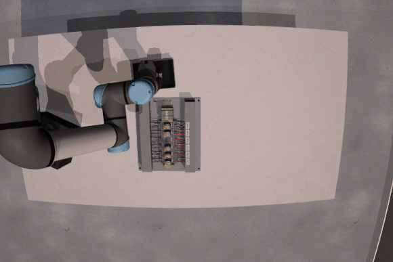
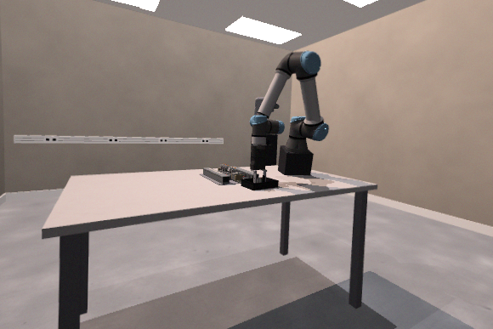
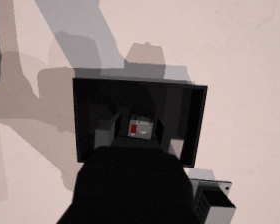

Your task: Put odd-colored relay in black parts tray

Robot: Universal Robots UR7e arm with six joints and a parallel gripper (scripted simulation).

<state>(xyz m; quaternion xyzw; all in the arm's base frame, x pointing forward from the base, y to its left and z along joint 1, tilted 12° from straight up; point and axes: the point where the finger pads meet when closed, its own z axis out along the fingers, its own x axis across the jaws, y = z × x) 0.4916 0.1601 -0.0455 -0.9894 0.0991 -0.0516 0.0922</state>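
The black parts tray is 2 cm below my hand. Also, from my hand: relay panel (26 cm to the right, 2 cm below).
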